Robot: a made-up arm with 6 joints. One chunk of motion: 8 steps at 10 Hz.
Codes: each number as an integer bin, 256 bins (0 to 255) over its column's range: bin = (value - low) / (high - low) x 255, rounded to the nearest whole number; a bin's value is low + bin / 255 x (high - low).
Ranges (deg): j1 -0.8..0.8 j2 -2.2..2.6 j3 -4.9..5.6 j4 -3..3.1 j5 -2.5..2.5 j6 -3.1..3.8
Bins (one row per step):
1: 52 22 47 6 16 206
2: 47 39 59 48 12 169
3: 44 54 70 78 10 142
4: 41 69 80 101 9 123
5: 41 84 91 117 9 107
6: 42 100 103 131 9 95
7: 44 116 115 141 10 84
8: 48 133 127 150 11 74
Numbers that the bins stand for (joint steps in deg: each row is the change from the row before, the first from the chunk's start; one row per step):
1: -0.474 -1.786 -2.965 -2.856 -2.186 2.474
2: -0.505 -1.466 -2.471 -1.852 -2.265 1.473
3: -0.524 -1.184 -2.018 -1.134 -2.304 0.742
4: -0.543 -0.901 -1.606 -0.584 -2.324 0.228
5: -0.543 -0.619 -1.153 -0.201 -2.324 -0.205
6: -0.536 -0.318 -0.659 0.134 -2.324 -0.529
7: -0.524 -0.016 -0.165 0.373 -2.304 -0.827
8: -0.499 0.304 0.329 0.588 -2.284 -1.098

